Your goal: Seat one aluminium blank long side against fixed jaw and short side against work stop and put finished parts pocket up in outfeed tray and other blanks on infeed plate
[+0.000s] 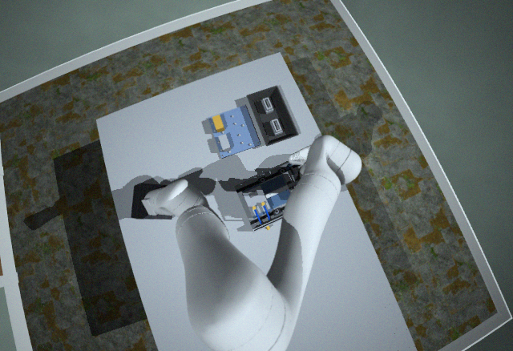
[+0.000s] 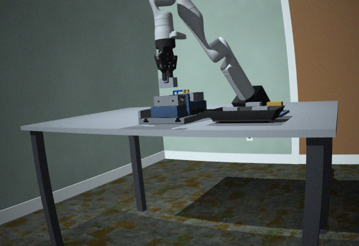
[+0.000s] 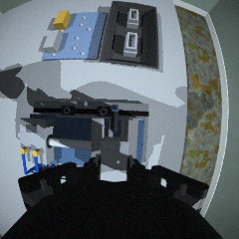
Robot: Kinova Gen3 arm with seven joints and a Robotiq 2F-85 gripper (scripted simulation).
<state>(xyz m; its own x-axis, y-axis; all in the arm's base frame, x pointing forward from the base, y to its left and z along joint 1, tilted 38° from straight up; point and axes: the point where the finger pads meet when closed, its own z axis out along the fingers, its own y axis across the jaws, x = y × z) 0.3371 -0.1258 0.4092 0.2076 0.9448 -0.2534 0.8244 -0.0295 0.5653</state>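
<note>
My hand is 13 cm above the vise, 7 cm past it and 2 cm to the right of it. From my hand the other things lie so: brass blank (39 cm to the left, 14 cm below, 9 cm behind).
</note>
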